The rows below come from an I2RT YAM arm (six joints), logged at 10 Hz.
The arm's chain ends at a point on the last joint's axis. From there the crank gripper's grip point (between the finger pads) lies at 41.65 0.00 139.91 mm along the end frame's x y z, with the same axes.
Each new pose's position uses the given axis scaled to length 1; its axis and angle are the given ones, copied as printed.
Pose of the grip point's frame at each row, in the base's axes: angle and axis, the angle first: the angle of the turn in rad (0 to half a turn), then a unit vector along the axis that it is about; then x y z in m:
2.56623 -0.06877 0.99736 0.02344 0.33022 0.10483 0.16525
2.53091 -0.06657 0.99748 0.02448 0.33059 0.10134 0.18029
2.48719 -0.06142 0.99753 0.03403 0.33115 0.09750 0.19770
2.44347 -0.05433 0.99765 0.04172 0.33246 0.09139 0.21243
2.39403 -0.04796 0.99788 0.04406 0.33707 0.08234 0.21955
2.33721 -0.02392 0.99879 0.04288 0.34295 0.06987 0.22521
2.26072 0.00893 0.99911 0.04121 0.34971 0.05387 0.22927
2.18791 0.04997 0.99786 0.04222 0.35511 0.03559 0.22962
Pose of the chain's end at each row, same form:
2.56623 -0.06877 0.99736 0.02344 0.28929 0.09830 0.30522
2.53091 -0.06657 0.99748 0.02448 0.28476 0.09423 0.31871
2.48719 -0.06142 0.99753 0.03403 0.27949 0.08747 0.33386
2.44347 -0.05433 0.99765 0.04172 0.27499 0.07909 0.34605
2.39403 -0.04796 0.99788 0.04406 0.27304 0.06932 0.35009
2.33721 -0.02392 0.99879 0.04288 0.27137 0.05771 0.35185
2.26072 0.00893 0.99911 0.04121 0.26831 0.04347 0.35000
2.18791 0.04997 0.99786 0.04222 0.26472 0.02727 0.34395

